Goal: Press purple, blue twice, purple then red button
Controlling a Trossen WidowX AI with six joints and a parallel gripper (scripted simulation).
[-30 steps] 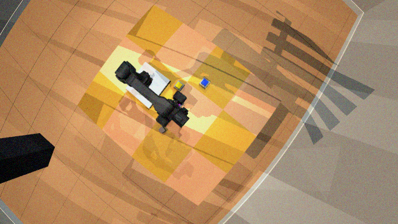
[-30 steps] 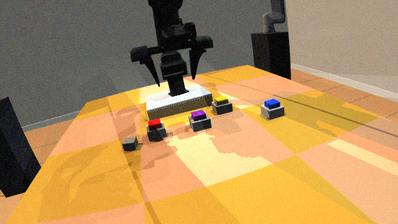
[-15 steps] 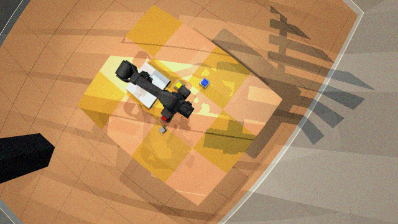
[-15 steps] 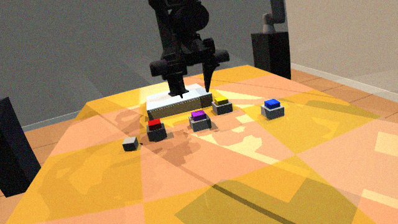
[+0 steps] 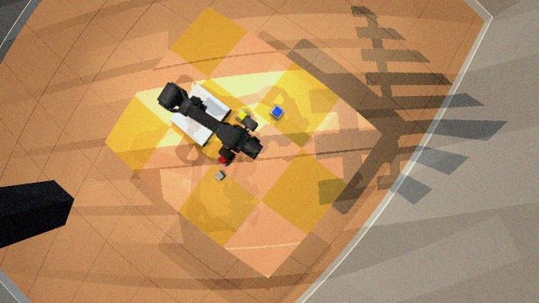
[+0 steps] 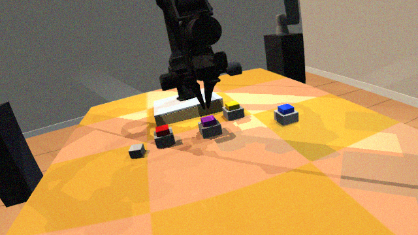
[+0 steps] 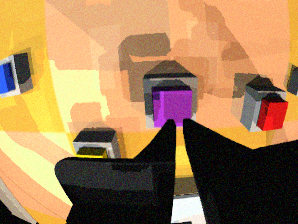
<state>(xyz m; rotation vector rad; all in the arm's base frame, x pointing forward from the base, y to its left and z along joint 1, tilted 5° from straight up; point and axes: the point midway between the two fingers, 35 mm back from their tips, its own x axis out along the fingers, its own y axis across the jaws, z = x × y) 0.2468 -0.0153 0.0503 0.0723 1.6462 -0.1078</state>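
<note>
The purple button is 30 mm below my gripper tip. From my gripper tip the other things lie so: yellow button (90 mm to the left, 50 mm behind, 30 mm below); small grey block (190 mm to the right, 60 mm below, 10 mm behind); red button (110 mm to the right, 30 mm below, 30 mm behind).
</note>
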